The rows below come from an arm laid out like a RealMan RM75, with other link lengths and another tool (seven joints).
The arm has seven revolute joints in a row. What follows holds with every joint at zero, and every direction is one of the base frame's. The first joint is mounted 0.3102 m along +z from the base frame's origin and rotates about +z. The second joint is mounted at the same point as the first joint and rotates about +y. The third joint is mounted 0.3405 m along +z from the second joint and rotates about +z. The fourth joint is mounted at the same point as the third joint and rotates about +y. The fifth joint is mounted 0.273 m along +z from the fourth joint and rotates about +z. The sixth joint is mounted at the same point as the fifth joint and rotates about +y. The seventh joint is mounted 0.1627 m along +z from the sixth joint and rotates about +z. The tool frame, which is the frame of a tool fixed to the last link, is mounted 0.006 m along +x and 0.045 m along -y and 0.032 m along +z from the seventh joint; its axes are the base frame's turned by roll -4.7, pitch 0 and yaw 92 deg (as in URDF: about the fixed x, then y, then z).
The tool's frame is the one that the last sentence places.
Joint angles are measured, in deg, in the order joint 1, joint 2, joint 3, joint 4, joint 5, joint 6, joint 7. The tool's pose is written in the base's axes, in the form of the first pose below.
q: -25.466 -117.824 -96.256 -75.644 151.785 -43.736 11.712
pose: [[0.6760 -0.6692 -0.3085 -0.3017], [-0.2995 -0.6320 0.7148 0.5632], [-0.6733 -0.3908 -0.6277 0.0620], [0 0 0 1]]
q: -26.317 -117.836 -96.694 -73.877 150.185 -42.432 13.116
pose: [[0.6811 -0.6708 -0.2934 -0.3012], [-0.3065 -0.6252 0.7178 0.5686], [-0.6649 -0.3990 -0.6314 0.0587], [0 0 0 1]]
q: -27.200 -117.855 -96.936 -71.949 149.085 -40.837 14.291
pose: [[0.6819 -0.6746 -0.2827 -0.3014], [-0.3109 -0.6173 0.7227 0.5743], [-0.6620 -0.4049 -0.6307 0.0553], [0 0 0 1]]
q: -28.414 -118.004 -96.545 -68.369 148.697 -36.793 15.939
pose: [[0.6661 -0.6932 -0.2752 -0.3038], [-0.3141 -0.5954 0.7395 0.5831], [-0.6765 -0.4061 -0.6143 0.0485], [0 0 0 1]]
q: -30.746 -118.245 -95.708 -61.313 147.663 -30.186 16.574
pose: [[0.6683 -0.6924 -0.2719 -0.3136], [-0.2980 -0.5840 0.7551 0.5945], [-0.6816 -0.4236 -0.5966 0.0319], [0 0 0 1]]
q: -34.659 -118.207 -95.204 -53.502 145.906 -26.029 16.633
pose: [[0.6792 -0.6789 -0.2790 -0.3189], [-0.2904 -0.5977 0.7473 0.6072], [-0.6741 -0.4265 -0.6031 0.0124], [0 0 0 1]]
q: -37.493 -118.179 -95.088 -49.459 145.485 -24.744 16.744
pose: [[0.6742 -0.6815 -0.2846 -0.3151], [-0.2982 -0.6038 0.7393 0.6161], [-0.6757 -0.4136 -0.6103 0.0026], [0 0 0 1]]
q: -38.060 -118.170 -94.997 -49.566 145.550 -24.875 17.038
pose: [[0.6658 -0.6926 -0.2776 -0.3081], [-0.3101 -0.5952 0.7413 0.6192], [-0.6787 -0.4074 -0.6111 0.0024], [0 0 0 1]]
